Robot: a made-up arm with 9 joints. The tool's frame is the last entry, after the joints.
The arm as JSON. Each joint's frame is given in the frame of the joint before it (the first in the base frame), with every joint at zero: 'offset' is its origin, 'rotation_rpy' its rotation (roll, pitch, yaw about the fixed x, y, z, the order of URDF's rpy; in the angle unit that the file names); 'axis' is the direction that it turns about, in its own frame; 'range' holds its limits. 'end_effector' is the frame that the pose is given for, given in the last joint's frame.
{
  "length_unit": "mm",
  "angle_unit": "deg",
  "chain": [
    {
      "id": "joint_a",
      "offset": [
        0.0,
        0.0,
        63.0
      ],
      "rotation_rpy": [
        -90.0,
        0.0,
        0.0
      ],
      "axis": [
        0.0,
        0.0,
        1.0
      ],
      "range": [
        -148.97,
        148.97
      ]
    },
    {
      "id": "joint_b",
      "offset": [
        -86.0,
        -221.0,
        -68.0
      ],
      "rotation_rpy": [
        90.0,
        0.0,
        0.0
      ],
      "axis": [
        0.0,
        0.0,
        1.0
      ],
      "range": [
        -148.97,
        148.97
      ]
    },
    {
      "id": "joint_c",
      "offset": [
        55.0,
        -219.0,
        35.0
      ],
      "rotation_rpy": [
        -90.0,
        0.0,
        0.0
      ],
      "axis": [
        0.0,
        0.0,
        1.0
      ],
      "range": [
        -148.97,
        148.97
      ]
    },
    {
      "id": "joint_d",
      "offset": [
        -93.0,
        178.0,
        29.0
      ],
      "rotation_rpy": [
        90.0,
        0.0,
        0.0
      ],
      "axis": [
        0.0,
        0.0,
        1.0
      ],
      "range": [
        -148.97,
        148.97
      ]
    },
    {
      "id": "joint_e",
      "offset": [
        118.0,
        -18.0,
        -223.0
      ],
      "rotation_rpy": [
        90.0,
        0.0,
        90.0
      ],
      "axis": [
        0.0,
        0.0,
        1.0
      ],
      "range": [
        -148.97,
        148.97
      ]
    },
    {
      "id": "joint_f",
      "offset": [
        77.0,
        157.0,
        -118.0
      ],
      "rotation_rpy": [
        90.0,
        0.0,
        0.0
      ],
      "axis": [
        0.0,
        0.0,
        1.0
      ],
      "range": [
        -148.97,
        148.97
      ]
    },
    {
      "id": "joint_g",
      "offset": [
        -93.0,
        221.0,
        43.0
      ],
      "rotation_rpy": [
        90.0,
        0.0,
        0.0
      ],
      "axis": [
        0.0,
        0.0,
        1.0
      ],
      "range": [
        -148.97,
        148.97
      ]
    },
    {
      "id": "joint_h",
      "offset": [
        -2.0,
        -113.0,
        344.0
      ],
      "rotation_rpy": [
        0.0,
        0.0,
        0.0
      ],
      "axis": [
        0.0,
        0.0,
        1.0
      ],
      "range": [
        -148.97,
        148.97
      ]
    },
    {
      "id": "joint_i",
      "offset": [
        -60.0,
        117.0,
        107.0
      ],
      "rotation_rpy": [
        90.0,
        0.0,
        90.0
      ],
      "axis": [
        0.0,
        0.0,
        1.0
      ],
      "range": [
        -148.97,
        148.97
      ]
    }
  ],
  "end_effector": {
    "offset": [
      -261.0,
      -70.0,
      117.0
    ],
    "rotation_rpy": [
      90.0,
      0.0,
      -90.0
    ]
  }
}
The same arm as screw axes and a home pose.
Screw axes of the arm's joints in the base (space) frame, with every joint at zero. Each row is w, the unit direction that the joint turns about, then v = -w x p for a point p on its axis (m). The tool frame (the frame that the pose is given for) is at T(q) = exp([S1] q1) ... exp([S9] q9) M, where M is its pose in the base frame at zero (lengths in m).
S1 = (0, 1, 0, -0.063, 0, 0)
S2 = (0, 0, 1, -0.068, 0.086, 0)
S3 = (0, 1, 0, -0.319, 0, -0.031)
S4 = (0, 0, 1, -0.258, 0.124, 0)
S5 = (1, 0, 0, 0, -0.082, 0.276)
S6 = (0, 0, -1, 0.199, -0.124, 0)
S7 = (-1, 0, 0, 0, -0.032, -0.292)
S8 = (-1, 0, 0, 0, -0.145, -0.294)
S9 = (0, 1, 0, -0.028, 0, -0.354)
M =
1 0 0 -0.284
0 1 0 -0.237
0 0 1 0.289
0 0 0 1
Joint limits (deg, base to tool): -148.97..148.97 -148.97..148.97 -148.97..148.97 -148.97..148.97 -148.97..148.97 -148.97..148.97 -148.97..148.97 -148.97..148.97 -148.97..148.97

